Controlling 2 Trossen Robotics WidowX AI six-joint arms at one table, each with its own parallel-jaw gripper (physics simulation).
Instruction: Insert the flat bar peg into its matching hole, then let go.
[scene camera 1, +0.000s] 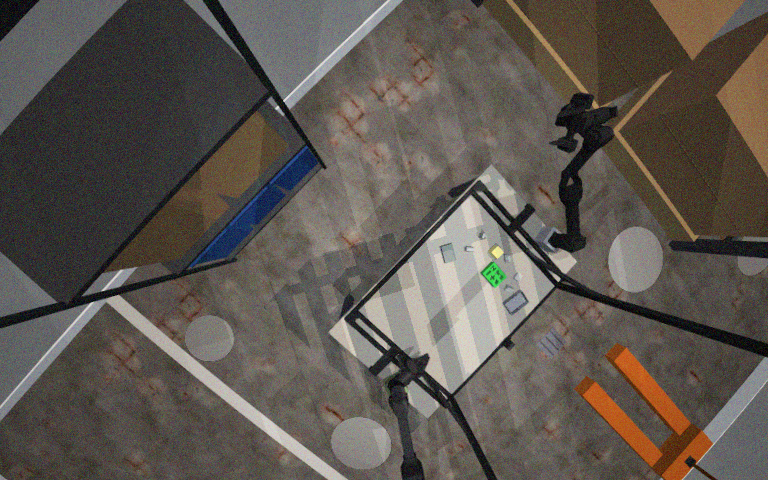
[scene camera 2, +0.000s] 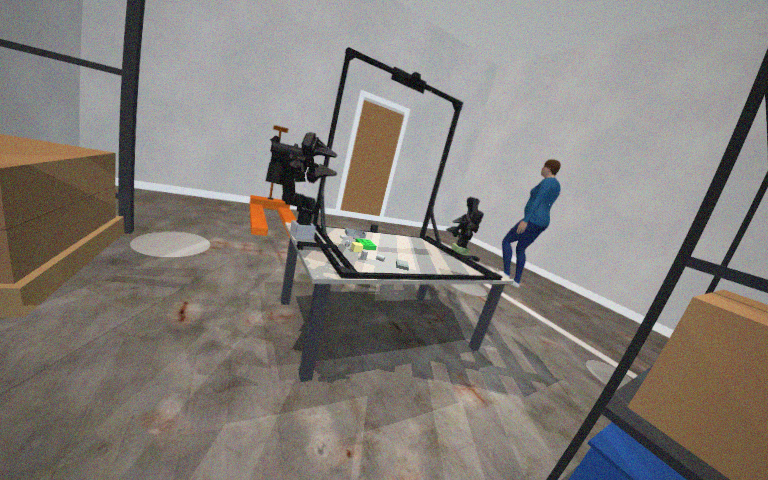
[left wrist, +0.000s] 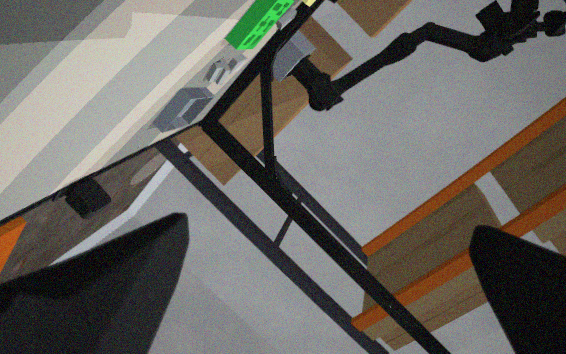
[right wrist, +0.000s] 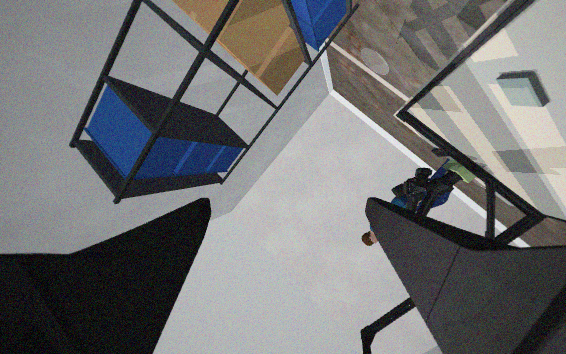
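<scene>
The green board (scene camera 1: 493, 274) (scene camera 2: 367, 243) (left wrist: 247, 30) with dark holes lies on the table. Several small grey pieces lie around it, such as an upright one (scene camera 1: 481, 235) and a lying one (scene camera 1: 468, 248). They are too small to tell which is the flat bar peg or whether a peg fills its hole. My left gripper (scene camera 1: 416, 360) (scene camera 2: 461, 222) (left wrist: 332, 233) is open and empty, above the table's short end, away from the board. My right gripper (scene camera 1: 555, 131) (scene camera 2: 334, 163) (right wrist: 289, 204) is open and empty, raised beyond the opposite end.
A yellow block (scene camera 1: 496, 251) (scene camera 2: 356, 247) is beside the board. A grey tray (scene camera 1: 515, 302) (left wrist: 172, 107) and a grey-green square box (scene camera 1: 448, 252) (scene camera 2: 402, 264) (right wrist: 520, 92) stand on the table. A black frame (scene camera 1: 419, 253) (scene camera 2: 339, 107) borders and rises over the table.
</scene>
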